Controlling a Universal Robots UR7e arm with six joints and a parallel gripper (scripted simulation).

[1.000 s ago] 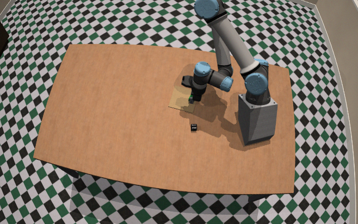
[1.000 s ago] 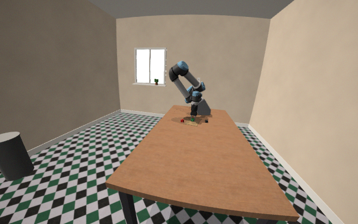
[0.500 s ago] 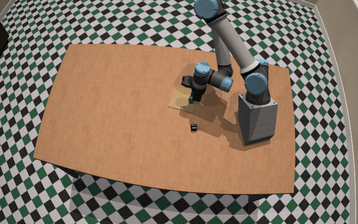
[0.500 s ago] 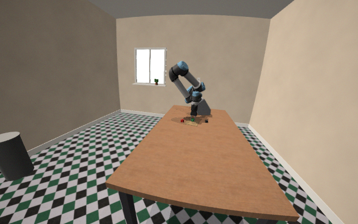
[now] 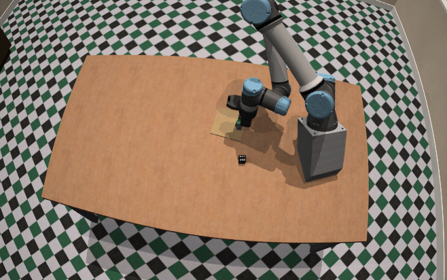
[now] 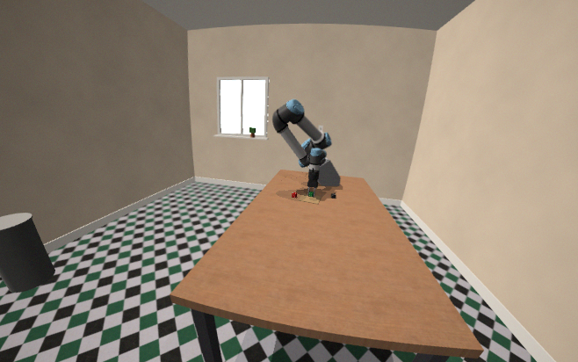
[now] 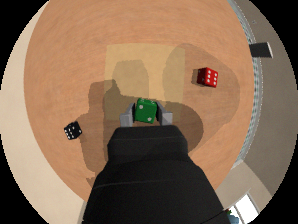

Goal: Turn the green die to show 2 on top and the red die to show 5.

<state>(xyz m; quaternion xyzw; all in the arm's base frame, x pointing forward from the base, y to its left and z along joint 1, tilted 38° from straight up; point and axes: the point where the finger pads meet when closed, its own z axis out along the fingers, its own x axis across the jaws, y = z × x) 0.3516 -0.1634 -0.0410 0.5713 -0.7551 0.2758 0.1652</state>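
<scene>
Right now the green die is right at my hand. Round my hand: black die (170 mm to the left, 10 mm below, 10 mm ahead); tan mat (40 mm ahead, 20 mm below, 10 mm to the right); red die (130 mm to the right, 20 mm ahead, 10 mm below).
</scene>
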